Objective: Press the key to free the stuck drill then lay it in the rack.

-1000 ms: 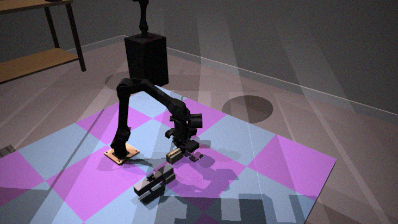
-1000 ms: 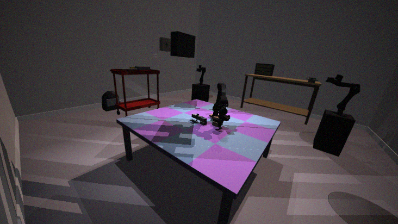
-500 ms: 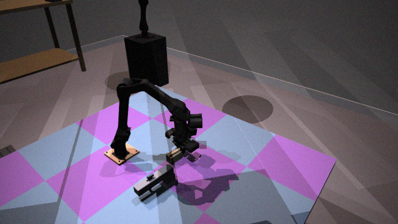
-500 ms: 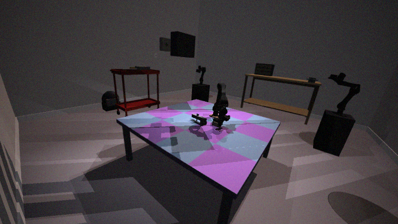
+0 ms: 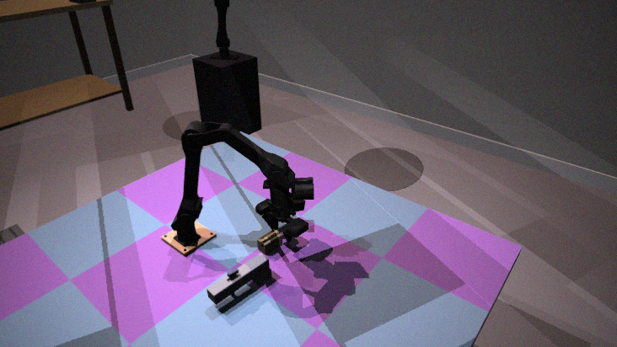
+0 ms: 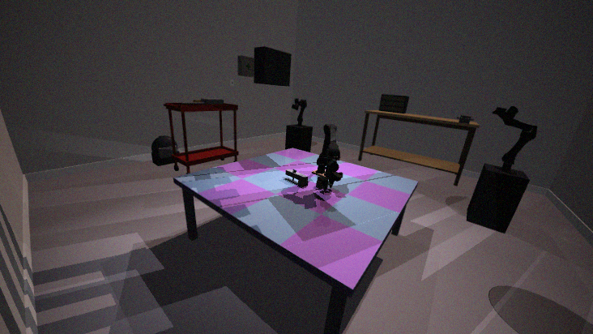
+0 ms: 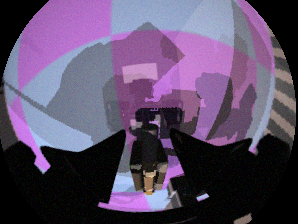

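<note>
My gripper tip is now 4 cm to the left of the drill and 4 cm below it. From my gripper tip the other things lie so: dark key: 25 cm to the right, 6 cm ahead, 5 cm above; dark striped block: 5 cm to the right, 1 cm above; grey block fixture: 22 cm to the right, 6 cm ahead, 3 cm above.
</note>
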